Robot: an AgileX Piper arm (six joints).
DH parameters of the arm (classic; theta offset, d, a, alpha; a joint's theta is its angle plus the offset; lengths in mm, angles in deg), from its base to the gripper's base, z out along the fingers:
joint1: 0 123 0 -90
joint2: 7.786 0 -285 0
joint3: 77.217 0 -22 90
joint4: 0 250.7 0 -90
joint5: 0 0 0 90
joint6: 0 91 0 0
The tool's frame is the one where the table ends.
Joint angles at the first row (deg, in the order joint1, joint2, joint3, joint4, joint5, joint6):
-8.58, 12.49, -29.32, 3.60, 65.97, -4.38
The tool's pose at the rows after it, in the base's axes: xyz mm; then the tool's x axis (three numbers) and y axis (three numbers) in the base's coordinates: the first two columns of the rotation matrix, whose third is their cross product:
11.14 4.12 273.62 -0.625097 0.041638 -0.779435 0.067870 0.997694 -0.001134
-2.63 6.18 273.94 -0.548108 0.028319 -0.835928 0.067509 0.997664 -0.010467
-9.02 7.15 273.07 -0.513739 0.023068 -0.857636 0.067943 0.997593 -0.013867
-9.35 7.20 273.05 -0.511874 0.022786 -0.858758 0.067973 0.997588 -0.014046
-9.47 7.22 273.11 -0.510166 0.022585 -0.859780 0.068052 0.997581 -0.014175
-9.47 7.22 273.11 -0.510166 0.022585 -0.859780 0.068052 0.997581 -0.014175
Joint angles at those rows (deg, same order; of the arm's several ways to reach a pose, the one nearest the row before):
-8.58, 7.65, -29.21, 3.97, 65.49, -4.64
-8.58, 2.27, -29.16, 3.97, 65.30, -4.75
-8.58, -0.25, -29.06, 3.97, 65.36, -4.75
-8.58, -0.37, -29.06, 3.97, 65.36, -4.75
-8.58, -0.43, -29.06, 3.97, 65.31, -4.75
-8.58, -0.43, -29.06, 3.97, 65.31, -4.75

